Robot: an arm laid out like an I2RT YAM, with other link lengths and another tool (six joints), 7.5 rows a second.
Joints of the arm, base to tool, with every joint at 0 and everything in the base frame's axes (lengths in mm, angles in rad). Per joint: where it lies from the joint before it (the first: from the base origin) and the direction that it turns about. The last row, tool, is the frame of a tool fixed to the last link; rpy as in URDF.
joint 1: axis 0 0 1 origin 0 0 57.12
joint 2: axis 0 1 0 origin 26 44.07 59.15
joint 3: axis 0 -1 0 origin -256.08 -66.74 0
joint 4: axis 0 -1 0 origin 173.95 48.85 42.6
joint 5: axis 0 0 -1 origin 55.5 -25.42 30.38
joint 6: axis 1 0 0 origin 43.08 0 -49
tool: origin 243 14 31 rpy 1.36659 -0.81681 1.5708
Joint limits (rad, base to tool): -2.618..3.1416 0..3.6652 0..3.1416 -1.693..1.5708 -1.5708..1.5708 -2.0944..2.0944
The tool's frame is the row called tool.
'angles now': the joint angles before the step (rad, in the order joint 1, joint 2, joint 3, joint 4, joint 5, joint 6). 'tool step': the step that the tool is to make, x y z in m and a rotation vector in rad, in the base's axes. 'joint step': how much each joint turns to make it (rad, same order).
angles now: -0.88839 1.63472 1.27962 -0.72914 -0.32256 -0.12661
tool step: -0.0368 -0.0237 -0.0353 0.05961 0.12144 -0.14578
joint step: -0.03948 0.07125 0.01395 -0.04444 0.09840 0.07419
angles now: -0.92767 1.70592 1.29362 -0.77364 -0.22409 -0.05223
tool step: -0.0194 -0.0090 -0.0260 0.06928 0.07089 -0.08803
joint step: -0.02489 0.08249 0.03054 -0.03455 0.03660 0.05516
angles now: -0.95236 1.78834 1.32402 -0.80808 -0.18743 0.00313
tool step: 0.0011 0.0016 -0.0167 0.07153 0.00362 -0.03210
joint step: -0.01791 0.07333 0.02421 -0.00668 -0.03280 0.02432
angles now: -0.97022 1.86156 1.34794 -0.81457 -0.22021 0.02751
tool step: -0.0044 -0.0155 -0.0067 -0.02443 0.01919 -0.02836
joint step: -0.00673 0.02539 0.00474 0.03288 0.03402 0.01397
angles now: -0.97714 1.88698 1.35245 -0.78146 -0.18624 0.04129
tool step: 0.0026 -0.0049 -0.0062 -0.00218 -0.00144 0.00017
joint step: -0.00215 0.02518 -0.00044 0.02780 -0.00056 -0.00229
